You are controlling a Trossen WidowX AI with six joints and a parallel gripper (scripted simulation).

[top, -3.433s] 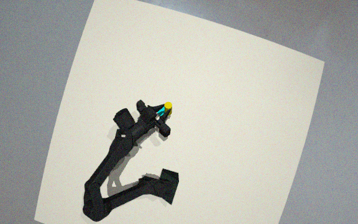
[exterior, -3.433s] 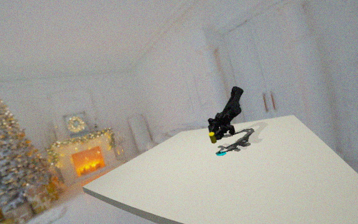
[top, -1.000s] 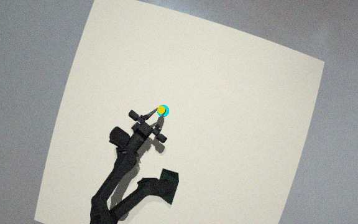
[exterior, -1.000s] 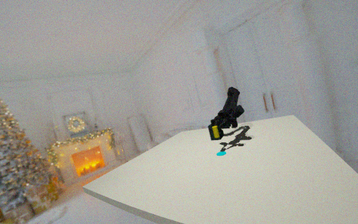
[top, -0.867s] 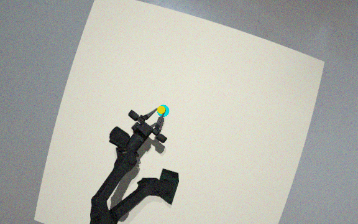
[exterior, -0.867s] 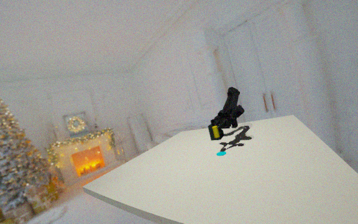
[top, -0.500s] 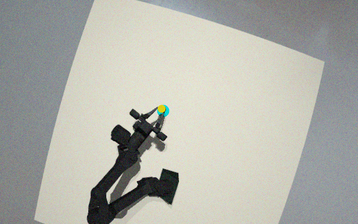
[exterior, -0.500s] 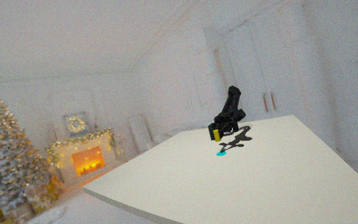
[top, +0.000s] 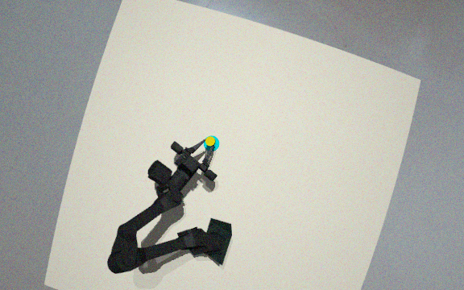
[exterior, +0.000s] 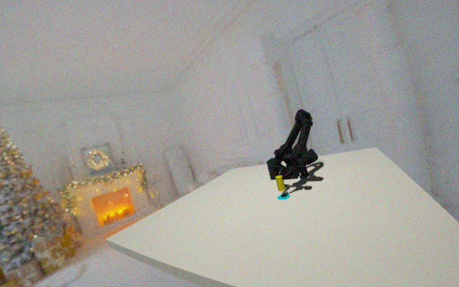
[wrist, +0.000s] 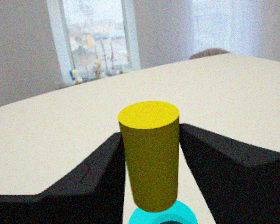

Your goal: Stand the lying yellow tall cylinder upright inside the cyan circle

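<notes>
Right now my gripper tip is 9 cm above the cyan circle. From my gripper tip the other things lie so: yellow tall cylinder (2 cm below).
</notes>
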